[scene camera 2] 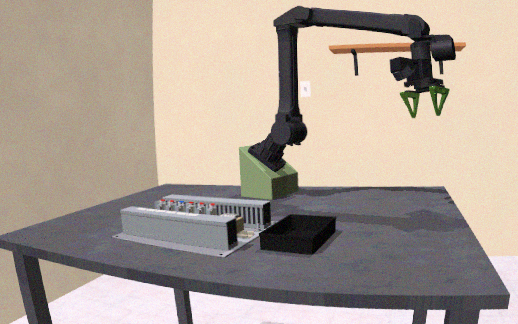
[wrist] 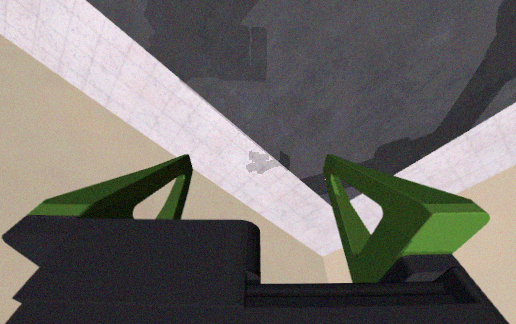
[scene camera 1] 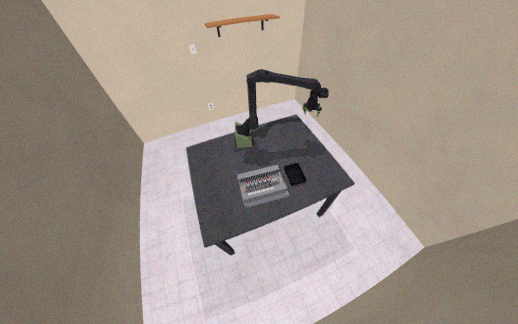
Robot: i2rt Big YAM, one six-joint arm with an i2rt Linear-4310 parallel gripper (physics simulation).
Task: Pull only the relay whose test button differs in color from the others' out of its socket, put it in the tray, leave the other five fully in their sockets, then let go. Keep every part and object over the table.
Path:
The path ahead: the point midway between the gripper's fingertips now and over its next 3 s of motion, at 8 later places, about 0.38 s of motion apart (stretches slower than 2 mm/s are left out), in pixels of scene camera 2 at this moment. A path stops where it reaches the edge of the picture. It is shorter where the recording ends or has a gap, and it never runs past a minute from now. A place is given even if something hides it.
My gripper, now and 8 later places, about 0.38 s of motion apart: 425,117; 412,116; 391,114; 358,109; 332,110; 301,106; 264,112; 235,118; 198,121

